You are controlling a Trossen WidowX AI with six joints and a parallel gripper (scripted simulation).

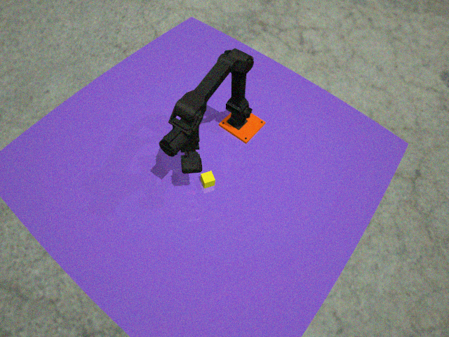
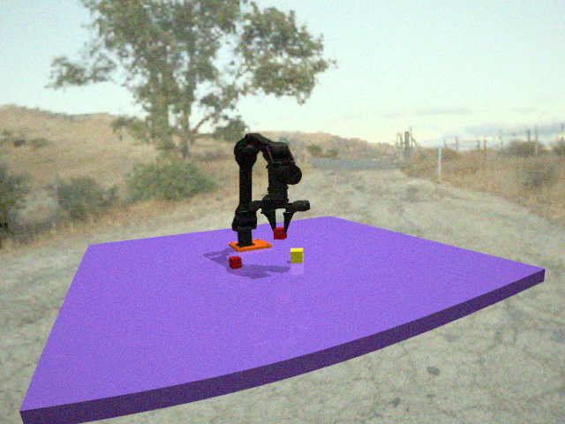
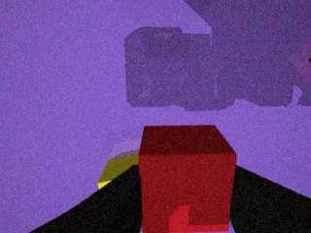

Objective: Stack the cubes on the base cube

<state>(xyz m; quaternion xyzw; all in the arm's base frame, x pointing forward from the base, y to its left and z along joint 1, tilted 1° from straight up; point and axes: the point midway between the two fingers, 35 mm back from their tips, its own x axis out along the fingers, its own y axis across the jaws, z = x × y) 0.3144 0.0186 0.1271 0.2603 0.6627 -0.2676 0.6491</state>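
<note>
The yellow base cube is 90 mm below my gripper tip, 70 mm to the left of it and 20 mm behind it.
</note>
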